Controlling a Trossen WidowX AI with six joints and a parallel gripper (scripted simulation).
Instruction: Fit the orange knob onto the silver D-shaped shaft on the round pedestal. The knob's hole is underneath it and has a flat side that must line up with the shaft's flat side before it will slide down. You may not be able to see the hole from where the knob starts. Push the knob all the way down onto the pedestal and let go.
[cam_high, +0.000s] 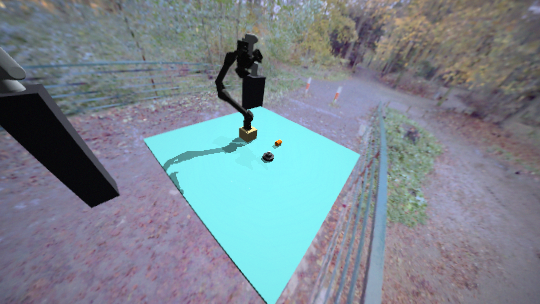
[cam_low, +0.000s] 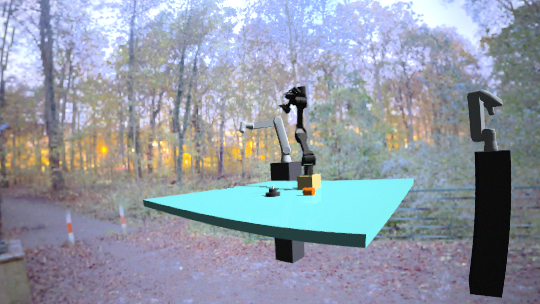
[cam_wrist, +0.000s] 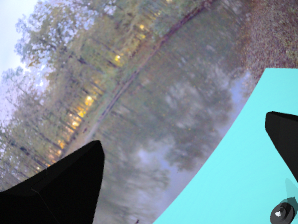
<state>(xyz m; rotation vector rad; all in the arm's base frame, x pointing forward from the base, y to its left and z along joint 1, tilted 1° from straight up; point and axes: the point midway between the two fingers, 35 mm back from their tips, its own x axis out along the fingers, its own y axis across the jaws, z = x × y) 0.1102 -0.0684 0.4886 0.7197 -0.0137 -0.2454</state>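
The orange knob lies 560 mm below my gripper tip, 240 mm to the left of it and 110 mm ahead of it. From my gripper tip the other things lie so: pedestal: 550 mm below, 180 mm ahead, 30 mm to the left.
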